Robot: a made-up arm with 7 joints. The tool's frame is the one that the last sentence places.
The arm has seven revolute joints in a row. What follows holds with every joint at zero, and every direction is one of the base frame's. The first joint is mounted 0.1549 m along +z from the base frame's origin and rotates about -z. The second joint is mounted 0.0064 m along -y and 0.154 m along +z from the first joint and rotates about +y. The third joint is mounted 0.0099 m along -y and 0.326 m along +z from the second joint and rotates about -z. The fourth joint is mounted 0.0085 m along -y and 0.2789 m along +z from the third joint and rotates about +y. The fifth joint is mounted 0.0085 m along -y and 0.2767 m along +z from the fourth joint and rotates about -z. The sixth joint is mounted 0.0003 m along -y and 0.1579 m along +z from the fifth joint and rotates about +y. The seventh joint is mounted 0.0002 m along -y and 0.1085 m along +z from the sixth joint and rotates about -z. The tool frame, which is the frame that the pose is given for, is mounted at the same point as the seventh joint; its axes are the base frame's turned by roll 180, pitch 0 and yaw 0 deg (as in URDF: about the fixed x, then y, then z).
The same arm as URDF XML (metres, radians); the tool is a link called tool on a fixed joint. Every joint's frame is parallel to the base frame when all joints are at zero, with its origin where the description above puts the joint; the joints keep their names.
<robot name="arm">
<joint name="joint 1" type="continuous"><parent link="base"/><child link="link1"/><origin xyz="0.0000 0.0000 0.1549" rpy="0.0000 0.0000 0.0000"/><axis xyz="0 0 -1"/></joint>
<joint name="joint 2" type="continuous"><parent link="link1"/><child link="link2"/><origin xyz="0.0000 -0.0064 0.1540" rpy="0.0000 0.0000 0.0000"/><axis xyz="0 1 0"/></joint>
<joint name="joint 3" type="continuous"><parent link="link2"/><child link="link3"/><origin xyz="0.0000 -0.0099 0.3260" rpy="0.0000 0.0000 0.0000"/><axis xyz="0 0 -1"/></joint>
<joint name="joint 4" type="continuous"><parent link="link3"/><child link="link4"/><origin xyz="0.0000 -0.0085 0.2789" rpy="0.0000 0.0000 0.0000"/><axis xyz="0 1 0"/></joint>
<joint name="joint 5" type="continuous"><parent link="link4"/><child link="link5"/><origin xyz="0.0000 -0.0085 0.2767" rpy="0.0000 0.0000 0.0000"/><axis xyz="0 0 -1"/></joint>
<joint name="joint 6" type="continuous"><parent link="link5"/><child link="link6"/><origin xyz="0.0000 -0.0003 0.1579" rpy="0.0000 0.0000 0.0000"/><axis xyz="0 1 0"/></joint>
<joint name="joint 7" type="continuous"><parent link="link6"/><child link="link7"/><origin xyz="0.0000 -0.0002 0.1085" rpy="0.0000 0.0000 0.0000"/><axis xyz="0 0 -1"/></joint>
<joint name="tool_joint" type="fixed"><parent link="link7"/><child link="tool"/><origin xyz="0.0000 0.0000 0.0000" rpy="3.1416 0.0000 0.0000"/></joint>
<link name="base"/>
<link name="link1"/>
<link name="link2"/>
<link name="link3"/>
<link name="link4"/>
<link name="link5"/>
<link name="link6"/>
<link name="link7"/>
<link name="tool"/>
</robot>

